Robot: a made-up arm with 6 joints.
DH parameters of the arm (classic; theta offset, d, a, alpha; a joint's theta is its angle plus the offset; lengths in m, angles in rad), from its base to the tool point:
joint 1: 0 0.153 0 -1.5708
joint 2: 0.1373 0 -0.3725 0
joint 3: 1.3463 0 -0.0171 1.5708
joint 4: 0 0.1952 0 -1.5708
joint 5: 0 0 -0.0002 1.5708
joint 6: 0 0.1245 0 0
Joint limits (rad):
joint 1: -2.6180..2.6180
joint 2: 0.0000..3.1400
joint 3: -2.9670..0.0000
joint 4: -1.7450..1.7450
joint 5: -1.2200..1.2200
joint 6: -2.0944..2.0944
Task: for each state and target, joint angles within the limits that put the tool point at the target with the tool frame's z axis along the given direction. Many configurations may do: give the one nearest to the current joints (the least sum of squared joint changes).
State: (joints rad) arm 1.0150 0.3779 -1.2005 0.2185 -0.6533 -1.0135
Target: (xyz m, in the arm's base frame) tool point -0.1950 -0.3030 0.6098 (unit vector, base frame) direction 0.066 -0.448 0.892
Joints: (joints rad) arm 0.8825 0.2801 -1.5709 0.6206 -0.6148 -1.0135
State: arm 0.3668 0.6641 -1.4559 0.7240 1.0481 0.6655
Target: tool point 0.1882 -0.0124 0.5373 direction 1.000 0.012 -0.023
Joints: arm -0.2120 1.0849 -1.1001 1.0667 0.2565 0.6655
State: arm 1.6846 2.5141 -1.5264 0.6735 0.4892 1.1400
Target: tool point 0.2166 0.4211 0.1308 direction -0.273 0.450 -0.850
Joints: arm 0.9695 2.3750 -1.4364 0.8792 0.6725 1.1400
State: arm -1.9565 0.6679 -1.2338 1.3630 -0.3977 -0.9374
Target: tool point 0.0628 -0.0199 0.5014 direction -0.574 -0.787 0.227
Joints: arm -2.6158 0.4386 -0.9048 0.9592 0.5001 -0.9374
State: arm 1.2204 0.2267 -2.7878 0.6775 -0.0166 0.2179
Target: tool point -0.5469 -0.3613 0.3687 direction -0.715 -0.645 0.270
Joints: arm 0.5502 0.1434 -2.6952 0.6759 -0.2851 0.2179
